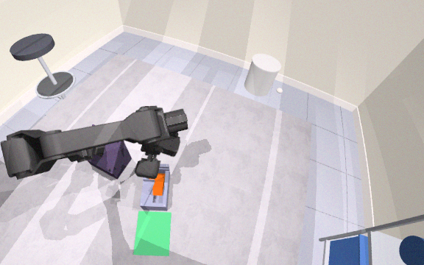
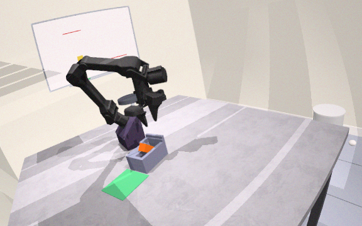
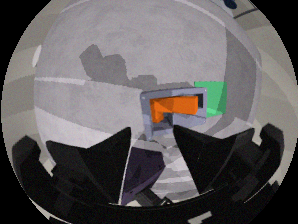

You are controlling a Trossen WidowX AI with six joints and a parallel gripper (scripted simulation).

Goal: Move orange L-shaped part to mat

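The orange L-shaped part is 10 cm below my gripper tip, 4 cm to the right of it and 1 cm ahead of it. Also, from my gripper tip: green mat (20 cm to the right, 16 cm below, 8 cm ahead).
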